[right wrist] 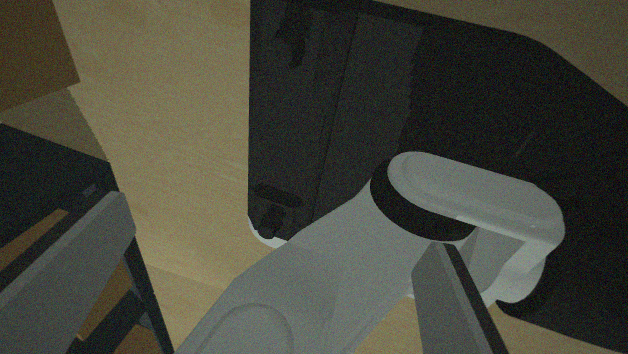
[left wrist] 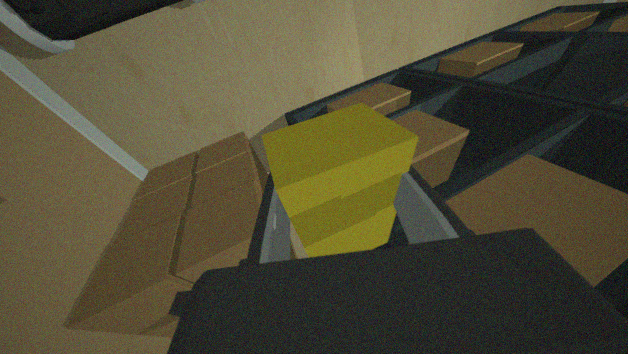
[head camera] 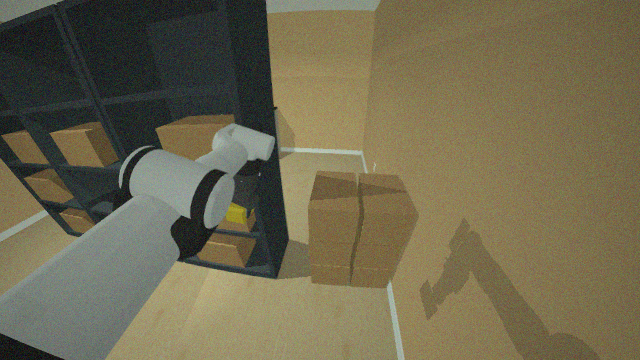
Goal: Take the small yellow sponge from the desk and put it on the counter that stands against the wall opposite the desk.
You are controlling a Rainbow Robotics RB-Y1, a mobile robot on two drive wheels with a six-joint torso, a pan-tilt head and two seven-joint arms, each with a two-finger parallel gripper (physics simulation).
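Places are measured from the robot's base along level axes (x ahead, y left, z up), in millimetres.
Where they show: left gripper, between the fingertips: (left wrist: pixel 334 171) (head camera: pixel 238 212); right gripper, between the fingertips: (right wrist: pixel 280 235).
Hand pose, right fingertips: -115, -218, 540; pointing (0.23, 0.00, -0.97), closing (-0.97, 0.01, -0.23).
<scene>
After its pixels a point has its place, as x, y, z.
The yellow sponge (head camera: pixel 237 213) {275, 289, 1108} (left wrist: pixel 342 165) {276, 301, 1112} is a block held between the two fingers of my left gripper (left wrist: pixel 334 171) {307, 307, 1083}. In the left wrist view its far end sticks out past the fingertips, with a band of shadow across it. In the head camera my left arm hides part of the gripper and the sponge, which show in front of the shelf unit. My right gripper (right wrist: pixel 280 235) {-115, -218, 541} is open, its fingers wide apart with nothing between them. The desk and the counter do not show in these views.
A dark shelf unit (head camera: pixel 255 100) {861, 418, 1359} (right wrist: pixel 55 150) {871, 417, 32} with several cardboard boxes stands close by at the left of the head camera. Stacked cardboard boxes (head camera: pixel 333 225) {675, -19, 690} (left wrist: pixel 220 200) {676, -18, 574} stand beside it, near the wall (head camera: pixel 500 125) {395, -496, 1385}. A strip of floor (head camera: pixel 250 315) {370, 546, 1} lies in front of them.
</scene>
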